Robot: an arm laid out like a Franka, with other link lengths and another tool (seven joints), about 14 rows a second.
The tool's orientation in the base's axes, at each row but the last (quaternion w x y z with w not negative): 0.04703, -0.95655, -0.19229, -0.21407; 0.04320, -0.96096, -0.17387, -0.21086; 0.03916, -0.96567, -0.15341, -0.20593; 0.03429, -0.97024, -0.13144, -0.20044; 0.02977, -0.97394, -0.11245, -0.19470
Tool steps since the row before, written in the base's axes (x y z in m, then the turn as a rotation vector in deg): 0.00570, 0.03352, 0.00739, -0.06, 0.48, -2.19; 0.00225, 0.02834, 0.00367, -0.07, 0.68, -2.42; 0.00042, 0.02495, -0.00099, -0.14, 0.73, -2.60; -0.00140, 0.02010, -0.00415, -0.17, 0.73, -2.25; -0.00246, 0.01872, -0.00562, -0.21, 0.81, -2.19
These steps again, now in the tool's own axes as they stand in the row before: 0.01957, -0.02874, 0.00133, -0.82, -0.45, 2.04; 0.01241, -0.02576, 0.00198, -0.86, -0.64, 2.27; 0.00695, -0.02356, 0.00453, -0.98, -0.70, 2.42; 0.00196, -0.01968, 0.00567, -0.87, -0.72, 2.09; -0.00050, -0.01870, 0.00617, -0.87, -0.81, 2.02
